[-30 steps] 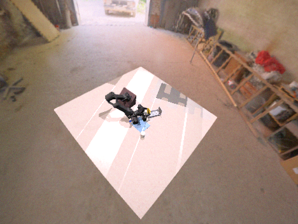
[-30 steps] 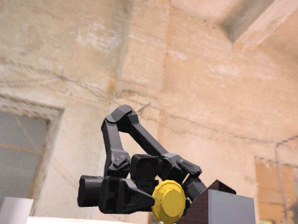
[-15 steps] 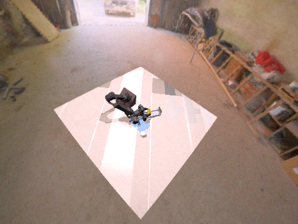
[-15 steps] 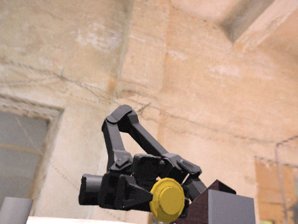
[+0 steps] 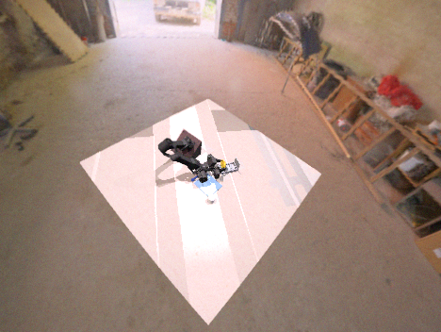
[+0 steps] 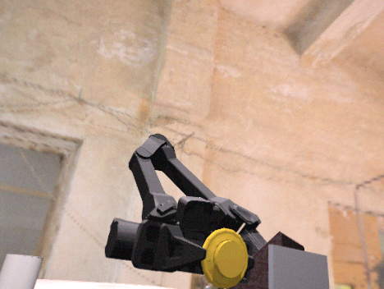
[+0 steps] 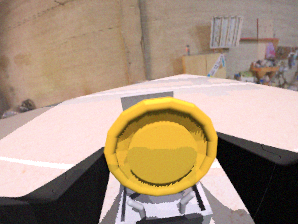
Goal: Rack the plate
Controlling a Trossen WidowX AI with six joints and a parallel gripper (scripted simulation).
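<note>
The grey dish rack is 20 mm ahead of my gripper tip, 40 mm to the left of it and 50 mm below it. Also, from my gripper tip: yellow plate (10 mm to the right); then white cup (100 mm ahead, 250 mm to the right, 50 mm below); then blue mat (170 mm to the right, 70 mm below).
</note>
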